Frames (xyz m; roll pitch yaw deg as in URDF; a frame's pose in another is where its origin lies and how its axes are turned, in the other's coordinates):
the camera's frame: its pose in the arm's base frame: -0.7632 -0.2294 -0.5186 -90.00 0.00 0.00
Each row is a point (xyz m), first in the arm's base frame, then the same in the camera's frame.
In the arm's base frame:
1: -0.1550 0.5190 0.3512
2: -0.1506 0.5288 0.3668
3: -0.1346 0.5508 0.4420
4: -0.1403 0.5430 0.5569
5: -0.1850 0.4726 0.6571
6: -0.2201 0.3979 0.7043
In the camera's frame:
1: 0.6082 -0.8698 0.7484
2: 0.6126 -0.8854 0.7582
3: 0.6286 -0.9606 0.7802
4: 0.6229 -1.0755 0.7724
5: 0.5782 -1.1757 0.7020
6: 0.5431 -1.2229 0.6273

